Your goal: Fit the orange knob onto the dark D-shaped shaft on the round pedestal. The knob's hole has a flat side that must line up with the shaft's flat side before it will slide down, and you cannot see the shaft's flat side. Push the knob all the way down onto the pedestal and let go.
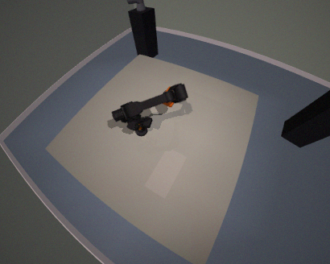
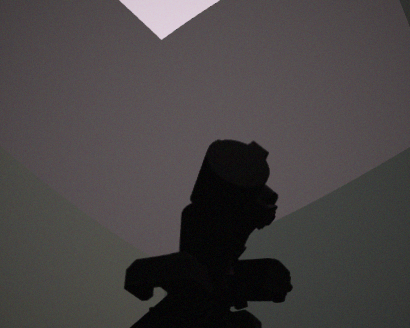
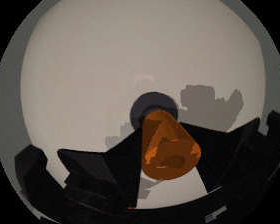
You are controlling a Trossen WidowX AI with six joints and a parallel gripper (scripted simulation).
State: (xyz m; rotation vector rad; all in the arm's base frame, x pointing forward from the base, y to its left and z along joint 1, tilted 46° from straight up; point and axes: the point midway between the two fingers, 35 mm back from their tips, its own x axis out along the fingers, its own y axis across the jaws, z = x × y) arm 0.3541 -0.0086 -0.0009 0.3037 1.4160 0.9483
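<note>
The dark round part is 4 cm below my gripper tip. From my gripper tip the other things lie so: orange knob 2 cm above.
</note>
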